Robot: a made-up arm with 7 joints.
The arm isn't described. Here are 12 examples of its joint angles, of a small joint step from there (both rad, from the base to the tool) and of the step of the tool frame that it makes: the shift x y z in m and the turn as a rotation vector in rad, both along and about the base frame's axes.
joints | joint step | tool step
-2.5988 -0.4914 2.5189 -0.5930 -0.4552 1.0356 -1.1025 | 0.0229 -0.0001 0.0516 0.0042 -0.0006 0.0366 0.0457 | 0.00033 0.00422 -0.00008 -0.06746 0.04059 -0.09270
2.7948 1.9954 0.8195 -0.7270 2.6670 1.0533 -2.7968 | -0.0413 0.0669 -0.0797 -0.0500 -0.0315 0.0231 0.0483 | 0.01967 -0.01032 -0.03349 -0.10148 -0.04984 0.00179
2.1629 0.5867 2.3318 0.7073 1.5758 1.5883 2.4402 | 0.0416 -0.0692 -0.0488 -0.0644 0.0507 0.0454 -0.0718 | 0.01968 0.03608 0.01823 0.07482 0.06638 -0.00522
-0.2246 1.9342 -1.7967 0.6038 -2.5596 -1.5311 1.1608 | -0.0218 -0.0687 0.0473 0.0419 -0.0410 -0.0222 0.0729 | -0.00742 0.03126 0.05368 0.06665 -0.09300 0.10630
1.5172 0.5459 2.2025 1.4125 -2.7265 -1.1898 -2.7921 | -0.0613 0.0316 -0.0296 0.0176 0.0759 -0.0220 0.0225 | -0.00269 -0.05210 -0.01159 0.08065 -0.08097 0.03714
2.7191 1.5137 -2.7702 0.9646 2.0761 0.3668 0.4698 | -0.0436 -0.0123 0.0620 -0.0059 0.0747 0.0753 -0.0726 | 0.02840 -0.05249 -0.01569 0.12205 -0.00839 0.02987
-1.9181 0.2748 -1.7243 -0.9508 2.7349 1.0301 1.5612 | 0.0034 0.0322 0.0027 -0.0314 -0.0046 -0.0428 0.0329 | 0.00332 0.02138 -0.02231 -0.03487 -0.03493 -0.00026
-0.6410 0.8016 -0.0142 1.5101 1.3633 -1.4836 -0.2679 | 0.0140 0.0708 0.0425 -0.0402 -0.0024 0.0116 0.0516 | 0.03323 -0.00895 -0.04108 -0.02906 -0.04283 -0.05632
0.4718 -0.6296 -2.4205 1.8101 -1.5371 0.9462 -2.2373 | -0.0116 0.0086 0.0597 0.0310 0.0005 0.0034 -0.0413 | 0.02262 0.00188 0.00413 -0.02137 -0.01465 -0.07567
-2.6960 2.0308 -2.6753 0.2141 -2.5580 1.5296 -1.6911 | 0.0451 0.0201 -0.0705 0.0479 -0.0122 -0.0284 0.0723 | 0.01522 0.02846 -0.00602 -0.09153 0.02114 0.00093
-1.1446 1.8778 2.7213 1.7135 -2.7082 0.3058 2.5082 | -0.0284 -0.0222 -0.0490 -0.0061 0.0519 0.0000 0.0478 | 0.00817 -0.00326 0.00310 -0.01945 0.03389 -0.06588
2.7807 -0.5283 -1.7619 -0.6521 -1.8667 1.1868 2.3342 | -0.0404 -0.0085 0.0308 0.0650 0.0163 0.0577 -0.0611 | 0.01222 0.00193 0.00267 0.00850 0.09692 -0.06482
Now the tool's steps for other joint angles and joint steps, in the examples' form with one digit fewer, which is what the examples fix.
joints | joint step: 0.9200 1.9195 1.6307 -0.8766 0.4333 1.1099 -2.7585 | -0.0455 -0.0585 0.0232 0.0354 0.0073 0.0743 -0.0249
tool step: 0.0227 0.0087 0.0506 -0.0826 -0.0516 -0.0463
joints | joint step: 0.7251 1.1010 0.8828 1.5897 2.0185 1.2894 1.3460 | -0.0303 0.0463 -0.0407 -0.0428 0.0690 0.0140 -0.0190
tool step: 0.0545 -0.0174 -0.0291 0.0291 0.0438 0.1284
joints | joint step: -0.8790 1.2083 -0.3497 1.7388 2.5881 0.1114 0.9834 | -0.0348 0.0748 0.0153 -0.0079 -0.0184 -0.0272 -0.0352
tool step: -0.0266 -0.0084 -0.0459 -0.0772 0.0730 -0.0128
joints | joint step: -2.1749 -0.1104 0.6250 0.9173 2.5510 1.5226 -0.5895 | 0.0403 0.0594 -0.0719 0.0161 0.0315 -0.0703 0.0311
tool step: -0.0441 0.0544 -0.0029 -0.1389 -0.0710 0.0225
